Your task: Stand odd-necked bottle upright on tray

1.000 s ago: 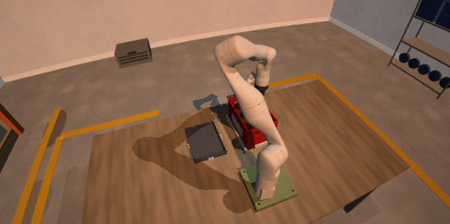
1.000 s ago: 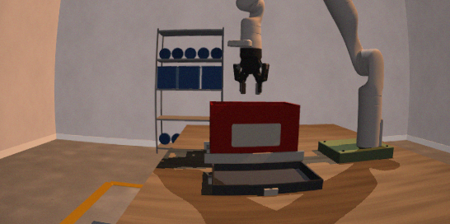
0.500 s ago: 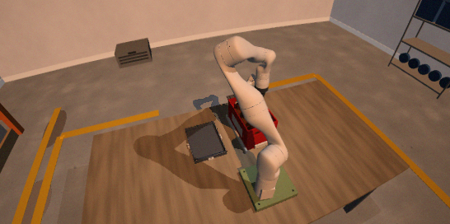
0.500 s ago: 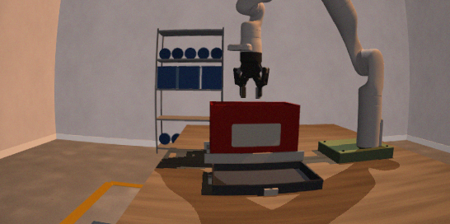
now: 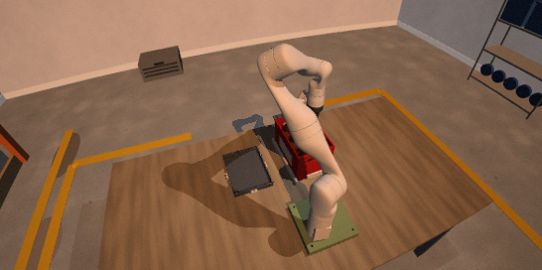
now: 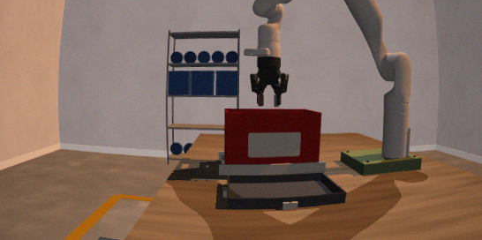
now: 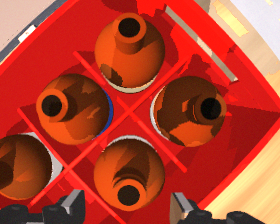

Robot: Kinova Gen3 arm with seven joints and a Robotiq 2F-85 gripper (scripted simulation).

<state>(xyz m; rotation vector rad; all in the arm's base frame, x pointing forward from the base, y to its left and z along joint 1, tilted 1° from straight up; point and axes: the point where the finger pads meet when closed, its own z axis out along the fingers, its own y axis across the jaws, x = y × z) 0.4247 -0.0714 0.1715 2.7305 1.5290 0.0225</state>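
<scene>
The red crate lies 12 cm below my hand, 5 cm to the left of it and 1 cm behind it. Round my hand: dark tray: 34 cm to the left, 19 cm below, 7 cm behind.
</scene>
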